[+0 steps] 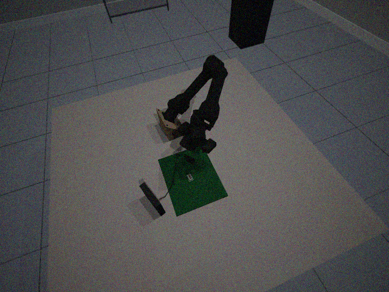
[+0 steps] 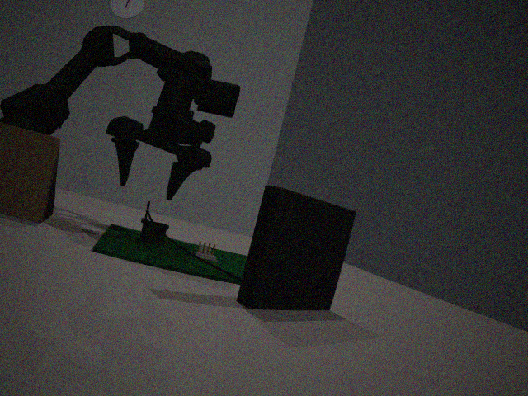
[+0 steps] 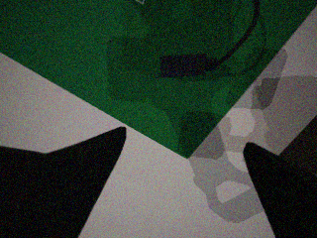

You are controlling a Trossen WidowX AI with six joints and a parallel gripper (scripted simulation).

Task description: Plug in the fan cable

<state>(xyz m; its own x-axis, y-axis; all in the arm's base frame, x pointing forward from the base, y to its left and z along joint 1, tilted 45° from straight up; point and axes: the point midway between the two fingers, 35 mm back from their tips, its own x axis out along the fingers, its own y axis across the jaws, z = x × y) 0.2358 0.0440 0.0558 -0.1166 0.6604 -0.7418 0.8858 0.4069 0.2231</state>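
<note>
Right now my gripper tip is 5 cm above the black plug, 4 cm to the left of it and 3 cm short of it. Also, from my gripper tip: green board (10 cm ahead, 9 cm below, 7 cm to the right); white four-pin fan header (11 cm ahead, 8 cm to the right, 7 cm below); black fan (25 cm to the right, 16 cm ahead, 1 cm below).
</note>
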